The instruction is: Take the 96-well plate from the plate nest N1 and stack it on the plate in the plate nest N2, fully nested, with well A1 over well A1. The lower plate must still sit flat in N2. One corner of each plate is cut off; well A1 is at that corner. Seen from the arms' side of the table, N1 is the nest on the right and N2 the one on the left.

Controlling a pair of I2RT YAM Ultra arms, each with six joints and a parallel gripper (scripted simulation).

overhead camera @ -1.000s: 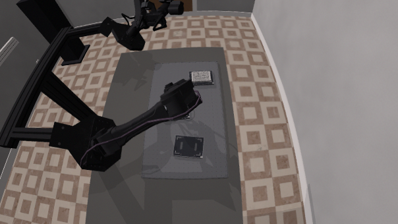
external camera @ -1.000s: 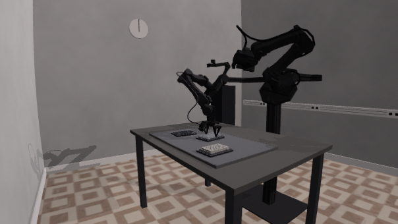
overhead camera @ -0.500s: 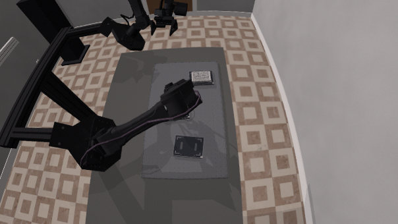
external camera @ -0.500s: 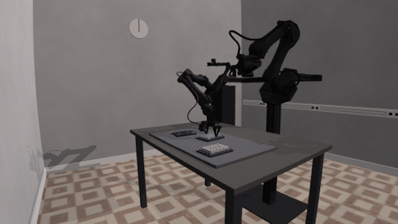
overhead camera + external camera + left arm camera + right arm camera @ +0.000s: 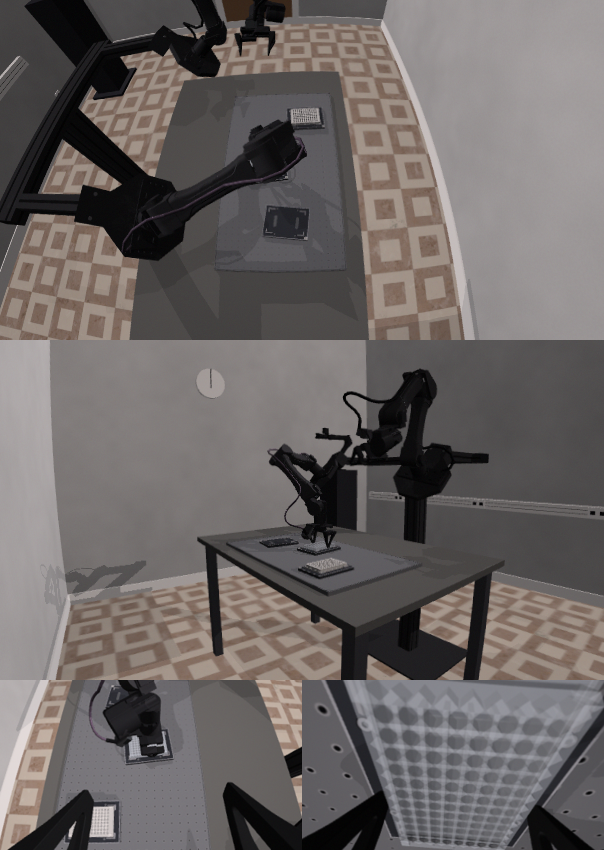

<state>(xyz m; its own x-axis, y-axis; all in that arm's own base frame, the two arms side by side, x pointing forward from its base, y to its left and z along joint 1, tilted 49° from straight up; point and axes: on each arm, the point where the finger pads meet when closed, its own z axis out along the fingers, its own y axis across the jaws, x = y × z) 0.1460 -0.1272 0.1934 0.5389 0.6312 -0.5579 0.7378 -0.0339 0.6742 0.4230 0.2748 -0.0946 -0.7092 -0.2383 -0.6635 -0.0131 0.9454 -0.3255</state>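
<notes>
My right gripper is now 1 cm short of the clear 96-well plate and 1 cm above it. From my right hand the other things lie so: black plate nest: 1 cm ahead, 2 cm below.
Now: left hand 1 cm short of the clear 96-well plate, 24 cm to the left of it and 37 cm above it. Round my left hand: black plate nest (1 cm ahead, 24 cm to the right, 38 cm below).
</notes>
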